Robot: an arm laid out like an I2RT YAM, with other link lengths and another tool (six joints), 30 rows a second.
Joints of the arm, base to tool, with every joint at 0 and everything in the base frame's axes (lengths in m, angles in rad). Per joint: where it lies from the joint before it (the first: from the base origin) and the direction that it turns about. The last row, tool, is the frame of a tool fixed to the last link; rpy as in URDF.
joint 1: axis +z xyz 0 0 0.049
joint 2: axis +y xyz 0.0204 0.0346 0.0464
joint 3: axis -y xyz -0.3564 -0.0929 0
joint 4: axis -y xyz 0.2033 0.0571 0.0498
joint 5: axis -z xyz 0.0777 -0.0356 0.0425
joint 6: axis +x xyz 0.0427 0 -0.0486
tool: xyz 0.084 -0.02 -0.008 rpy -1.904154 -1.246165 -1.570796
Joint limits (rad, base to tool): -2.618..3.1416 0..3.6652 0..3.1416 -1.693..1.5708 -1.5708..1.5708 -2.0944..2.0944
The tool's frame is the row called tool.
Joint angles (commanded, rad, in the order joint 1, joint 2, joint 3, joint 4, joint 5, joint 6), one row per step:
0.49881, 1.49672, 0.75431, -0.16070, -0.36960, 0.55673
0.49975, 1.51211, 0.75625, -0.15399, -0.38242, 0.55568
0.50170, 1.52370, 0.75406, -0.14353, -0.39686, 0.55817
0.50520, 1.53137, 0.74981, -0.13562, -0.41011, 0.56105
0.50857, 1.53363, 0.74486, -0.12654, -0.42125, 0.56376
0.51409, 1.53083, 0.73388, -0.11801, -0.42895, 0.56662
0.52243, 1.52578, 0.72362, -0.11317, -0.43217, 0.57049
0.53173, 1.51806, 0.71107, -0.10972, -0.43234, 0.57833
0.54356, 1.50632, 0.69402, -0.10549, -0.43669, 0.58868
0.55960, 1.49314, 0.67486, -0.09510, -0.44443, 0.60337
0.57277, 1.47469, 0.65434, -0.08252, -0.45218, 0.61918
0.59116, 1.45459, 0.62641, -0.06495, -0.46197, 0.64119
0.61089, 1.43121, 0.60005, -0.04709, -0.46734, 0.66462
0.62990, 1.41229, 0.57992, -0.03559, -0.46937, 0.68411
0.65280, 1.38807, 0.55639, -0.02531, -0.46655, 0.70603
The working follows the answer.
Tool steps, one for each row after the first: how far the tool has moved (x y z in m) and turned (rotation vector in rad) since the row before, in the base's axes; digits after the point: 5 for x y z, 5 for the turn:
0.00148, 0.00288, -0.00245, 0.00529, 0.01012, 0.00961
0.00041, 0.00292, -0.00222, 0.00920, 0.00990, 0.00897
-0.00092, 0.00253, -0.00205, 0.00813, 0.01035, 0.00948
-0.00112, 0.00208, -0.00072, 0.00942, 0.00434, 0.00819
-0.00308, 0.00121, -0.00122, 0.00630, 0.00449, 0.00815
-0.00367, 0.00116, -0.00094, 0.00310, 0.00405, 0.00752
-0.00458, 0.00053, -0.00114, 0.00152, 0.00628, 0.00376
-0.00657, 0.00070, -0.00116, 0.00508, 0.00936, 0.00702
-0.00726, 0.00202, -0.00069, 0.01115, 0.00904, 0.01022
-0.00719, 0.00100, 0.00039, 0.01452, 0.00489, 0.00671
-0.00943, 0.00136, -0.00079, 0.01669, 0.01095, 0.00904
-0.00902, 0.00113, 0.00016, 0.01684, 0.00623, 0.00691
-0.00765, 0.00102, -0.00005, 0.01122, 0.00619, 0.00699
-0.00901, 0.00023, -0.00027, 0.00913, 0.00547, 0.00621

Tool pose at each row, in the base's axes (x y z in m, rotation vector in rad; rounded; the steps above come from the unrounded poses):
0.25008, 0.13290, 0.17814, -2.72995, 0.39169, -0.32897
0.25156, 0.13579, 0.17569, -2.72848, 0.38151, -0.31124
0.25197, 0.13870, 0.17348, -2.72294, 0.37238, -0.29297
0.25105, 0.14124, 0.17143, -2.71848, 0.36266, -0.27429
0.24992, 0.14331, 0.17070, -2.71112, 0.35309, -0.26381
0.24685, 0.14452, 0.16949, -2.70679, 0.34352, -0.25394
0.24318, 0.14568, 0.16855, -2.70539, 0.33458, -0.24562
0.23860, 0.14621, 0.16741, -2.70559, 0.33136, -0.23575
0.23203, 0.14692, 0.16625, -2.70318, 0.32470, -0.22000
0.22477, 0.14894, 0.16556, -2.69496, 0.31378, -0.20249
0.21758, 0.14993, 0.16595, -2.68221, 0.30649, -0.19095
0.20815, 0.15129, 0.16516, -2.66850, 0.29799, -0.17029
0.19913, 0.15242, 0.16533, -2.65355, 0.29089, -0.15666
0.19147, 0.15343, 0.16528, -2.64409, 0.28367, -0.14420
0.18247, 0.15366, 0.16501, -2.63646, 0.27727, -0.13336

